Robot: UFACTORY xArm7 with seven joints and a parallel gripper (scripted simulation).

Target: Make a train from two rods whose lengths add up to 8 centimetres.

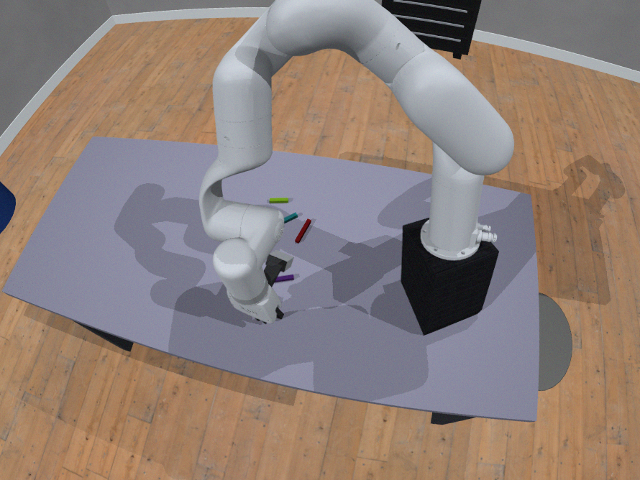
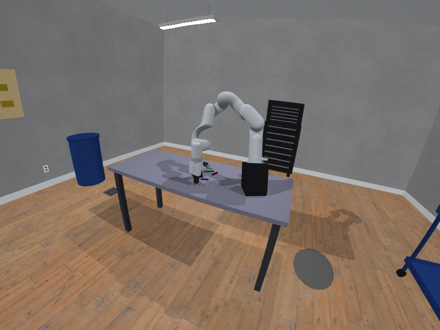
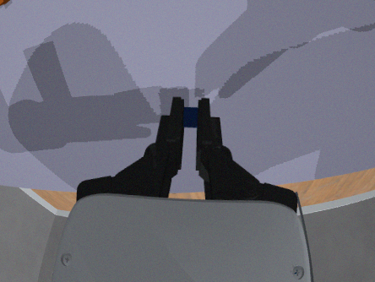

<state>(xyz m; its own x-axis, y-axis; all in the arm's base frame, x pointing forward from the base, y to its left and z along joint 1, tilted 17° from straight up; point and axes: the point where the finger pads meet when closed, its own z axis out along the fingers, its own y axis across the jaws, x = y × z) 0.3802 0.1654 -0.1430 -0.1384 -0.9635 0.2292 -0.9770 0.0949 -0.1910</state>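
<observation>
My gripper is now 20 mm above the small blue rod. Also, from my hand: purple rod: 110 mm to the right, 30 mm below, 10 mm behind; red rod: 250 mm to the right, 30 mm below, 20 mm behind; orange rod: 140 mm to the right, 120 mm ahead, 30 mm below.
</observation>
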